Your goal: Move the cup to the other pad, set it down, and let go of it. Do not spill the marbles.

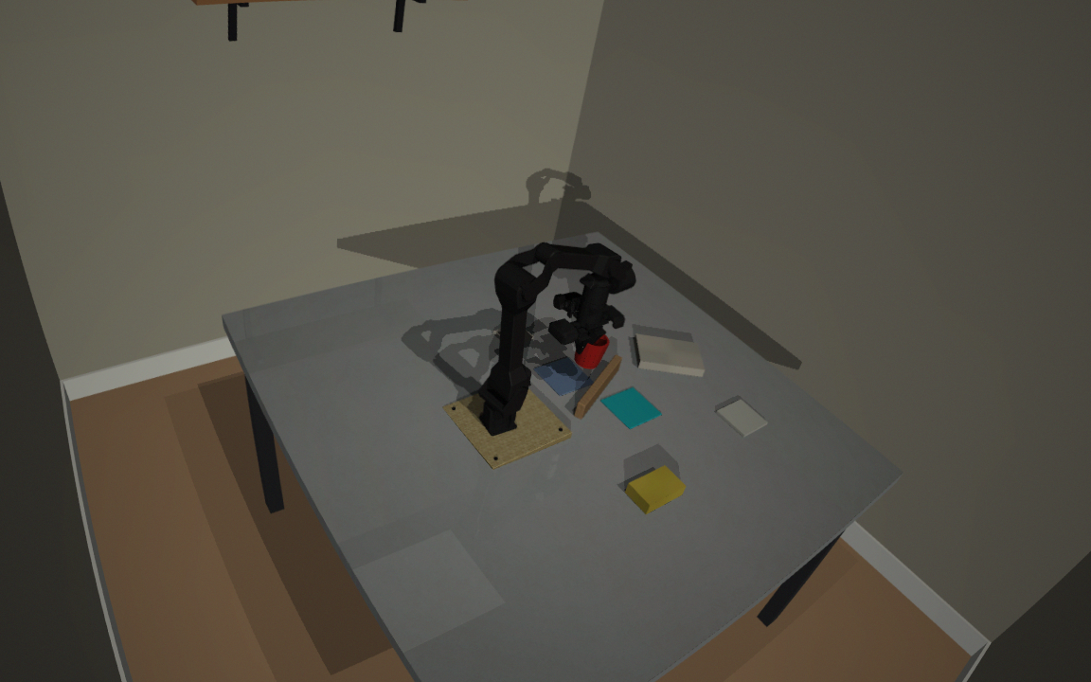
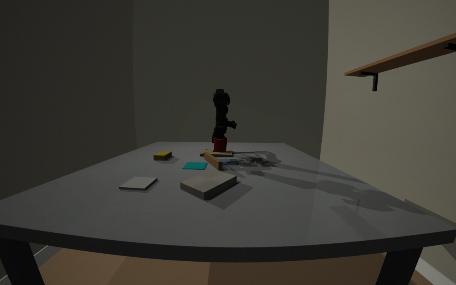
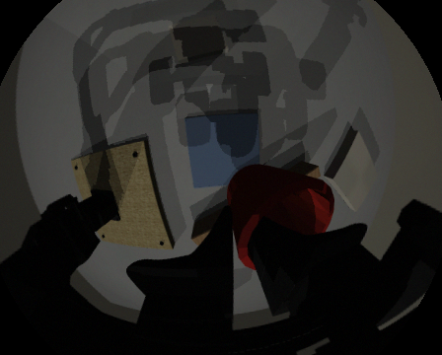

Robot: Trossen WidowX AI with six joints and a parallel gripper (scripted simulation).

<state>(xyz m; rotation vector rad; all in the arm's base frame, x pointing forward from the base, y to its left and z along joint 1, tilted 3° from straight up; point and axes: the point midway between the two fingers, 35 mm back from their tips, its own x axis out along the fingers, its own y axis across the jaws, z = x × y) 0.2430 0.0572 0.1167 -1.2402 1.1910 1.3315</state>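
Right now the teal pad is 10 cm ahead of my gripper tip, 12 cm to the right of it and 11 cm below it. Round my gripper tip: red cup 3 cm ahead; then wooden bar 5 cm ahead, 4 cm to the right, 9 cm below; then blue pad 4 cm to the left, 11 cm below.
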